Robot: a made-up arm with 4 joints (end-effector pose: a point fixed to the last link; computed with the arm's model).
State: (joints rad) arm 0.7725 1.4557 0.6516 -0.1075
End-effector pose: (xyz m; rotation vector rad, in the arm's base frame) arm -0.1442 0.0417 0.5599 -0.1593 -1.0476 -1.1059
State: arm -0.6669 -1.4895 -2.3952 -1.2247
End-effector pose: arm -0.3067 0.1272 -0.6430 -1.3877 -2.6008 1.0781
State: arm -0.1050 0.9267 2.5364 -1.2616
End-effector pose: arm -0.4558 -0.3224 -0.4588 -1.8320 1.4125 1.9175
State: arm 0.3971 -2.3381 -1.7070 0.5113
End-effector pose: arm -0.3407 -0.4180 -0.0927 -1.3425 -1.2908 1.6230
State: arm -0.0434 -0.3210 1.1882 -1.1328
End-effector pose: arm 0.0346 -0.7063 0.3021 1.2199 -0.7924 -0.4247
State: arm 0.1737 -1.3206 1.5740 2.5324
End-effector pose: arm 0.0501 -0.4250 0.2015 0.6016 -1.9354 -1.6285
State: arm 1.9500 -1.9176 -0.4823 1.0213
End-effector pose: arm -0.2883 0.1108 0.2094 2.2757 -1.7081 -0.7920
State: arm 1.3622 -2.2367 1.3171 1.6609
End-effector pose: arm 0.0426 0.0705 0.2398 0.4109 -2.3637 -0.3409
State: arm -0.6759 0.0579 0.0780 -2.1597
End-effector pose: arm -0.3128 -0.2902 0.3102 0.3693 -2.0206 -0.8361
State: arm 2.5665 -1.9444 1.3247 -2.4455
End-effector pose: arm 0.4207 0.4377 0.1129 -0.8258 -0.3516 0.4274
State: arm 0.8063 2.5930 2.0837 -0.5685
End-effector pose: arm -0.3139 0.0200 -0.2789 -0.3669 2.9611 0.4883
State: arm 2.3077 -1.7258 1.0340 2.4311
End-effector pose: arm 0.0244 0.3590 0.2534 0.1514 -1.8001 0.9297
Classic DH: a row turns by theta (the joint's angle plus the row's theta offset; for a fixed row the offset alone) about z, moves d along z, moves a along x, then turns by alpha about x. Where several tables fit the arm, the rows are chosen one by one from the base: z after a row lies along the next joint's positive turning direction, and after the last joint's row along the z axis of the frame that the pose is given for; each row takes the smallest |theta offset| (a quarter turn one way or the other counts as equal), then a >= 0, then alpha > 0; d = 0 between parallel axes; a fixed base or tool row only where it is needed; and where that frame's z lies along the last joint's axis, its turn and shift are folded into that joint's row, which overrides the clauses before.
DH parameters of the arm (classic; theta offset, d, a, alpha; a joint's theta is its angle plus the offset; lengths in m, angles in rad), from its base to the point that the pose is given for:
base (fixed): -1.5708 0.04 0 1.5708
joint 1: 0 0.009 0.214 1.5708
joint 2: 0 0.077 -0.012 1.5708
joint 3: -1.5708 -0.099 0.342 1.5708
joint 4: 1.5708 0.163 0.215 1.5708
tool (fixed): 0 0.113 0 0

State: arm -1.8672 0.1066 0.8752 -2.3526
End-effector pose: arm -0.3593 -0.1894 -0.4149 0.9844 -0.5117 -2.7251
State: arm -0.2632 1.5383 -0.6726 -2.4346
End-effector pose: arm 0.3659 0.0955 0.2014 -1.5060 -1.3120 -0.1853
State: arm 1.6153 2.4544 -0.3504 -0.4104
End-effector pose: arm 0.1704 0.3888 0.5395 -1.2917 -1.7546 -2.0658
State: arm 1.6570 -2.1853 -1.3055 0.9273
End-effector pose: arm -0.3106 -0.1472 0.3333 2.4650 -0.4840 -1.7758
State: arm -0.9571 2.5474 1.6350 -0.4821
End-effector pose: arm -0.3432 0.0798 0.2417 0.1832 -1.0287 -2.9601
